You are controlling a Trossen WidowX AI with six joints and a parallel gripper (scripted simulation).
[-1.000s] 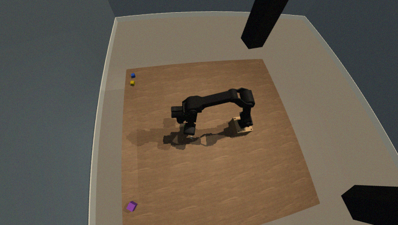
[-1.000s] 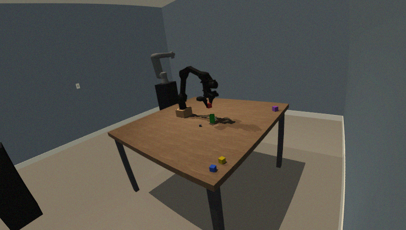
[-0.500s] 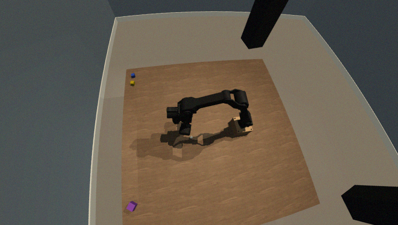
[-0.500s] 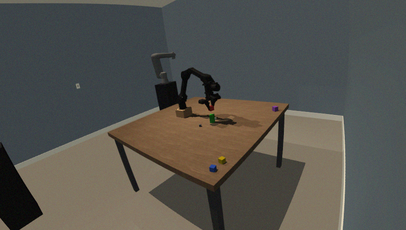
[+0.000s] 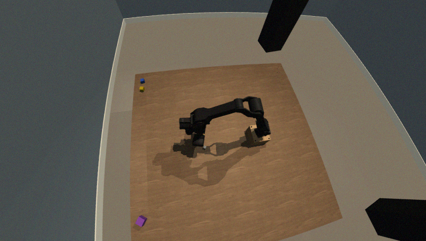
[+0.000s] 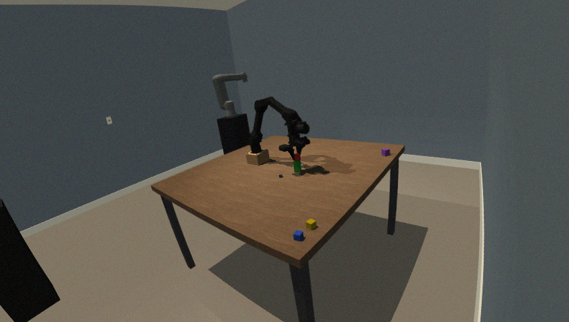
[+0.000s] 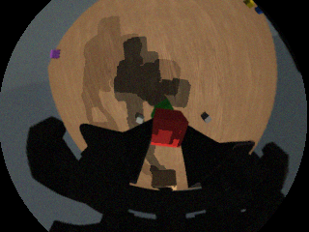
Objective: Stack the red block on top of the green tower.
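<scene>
Now: the red block 10 mm above my gripper tip. The rest, counted from my gripper tip: small white cube: 70 mm to the left, 70 mm below, 10 mm behind; then purple cube: 460 mm ahead, 360 mm to the left, 60 mm below; then small grey cube: 100 mm to the right, 70 mm below, 60 mm behind.
</scene>
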